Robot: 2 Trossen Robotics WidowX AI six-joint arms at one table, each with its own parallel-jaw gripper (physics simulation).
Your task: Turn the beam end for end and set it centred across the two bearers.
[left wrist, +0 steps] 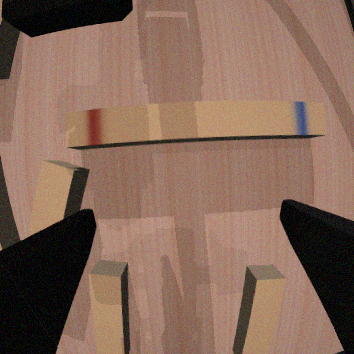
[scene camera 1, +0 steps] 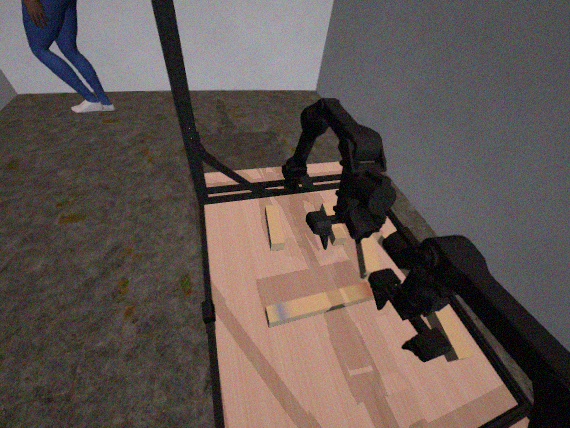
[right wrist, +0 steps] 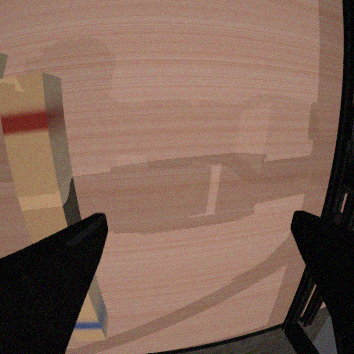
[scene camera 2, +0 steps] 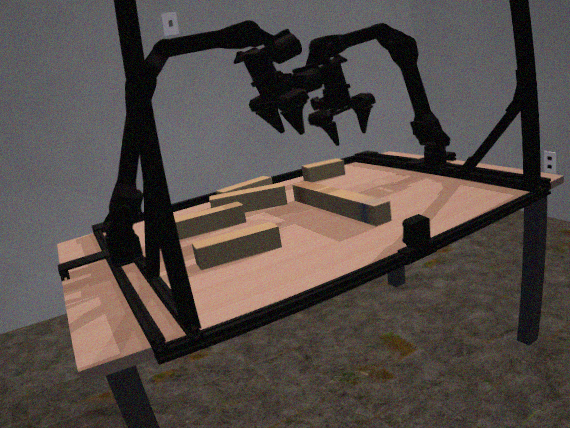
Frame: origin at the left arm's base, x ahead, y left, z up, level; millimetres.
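Where they show: left gripper, fingertip midpoint: (left wrist: 188, 214) (scene camera 1: 341, 245) (scene camera 2: 292, 133); right gripper, fingertip midpoint: (scene camera 1: 390, 327) (right wrist: 201, 222) (scene camera 2: 351, 139); left arm's base, origin of the base link: (scene camera 1: 290, 184) (scene camera 2: 126, 259); right arm's base, origin of the base link: (scene camera 2: 436, 164).
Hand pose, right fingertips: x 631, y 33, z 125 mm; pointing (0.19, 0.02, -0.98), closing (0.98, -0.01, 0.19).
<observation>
Each offset is from my right fingertips to the top centre of the thing.
The beam @(126 mm back, 84 mm right, 100 mm down) (scene camera 1: 312, 304) (scene camera 2: 340, 201) (left wrist: 225, 119) (right wrist: 35, 165) lies flat on the table, with a blue band near its left end and a red one near its right end in scene camera 1. The two bearers, one @(423 mm back, 160 mm right, 100 mm down) (scene camera 1: 274, 226) (scene camera 2: 239, 245) (left wrist: 265, 310) and the other @(399 mm back, 62 mm left, 100 mm down) (scene camera 1: 338, 234) (scene camera 2: 212, 220) (left wrist: 109, 320), lie roughly parallel, apart from the beam. My left gripper (scene camera 2: 292, 132) (left wrist: 188, 214) is open and empty, above the table between bearers and beam; one finger is hidden in scene camera 1. My right gripper (scene camera 1: 392, 326) (scene camera 2: 351, 138) (right wrist: 201, 222) is open and empty, above the table beside the beam's red end.
A plain block @(262 mm back, 130 mm left, 94 mm down) (scene camera 1: 370, 257) (scene camera 2: 250, 198) (left wrist: 52, 200) lies near the beam's red end, with another @(217 mm back, 246 mm left, 100 mm down) (scene camera 2: 245, 185) behind it. A further block @(51 mm ahead, 234 mm left, 97 mm down) (scene camera 1: 453, 334) (scene camera 2: 324, 171) lies near the table's far edge in scene camera 2. A black frame (scene camera 2: 300, 300) edges the table. The two grippers hang close together.
</observation>
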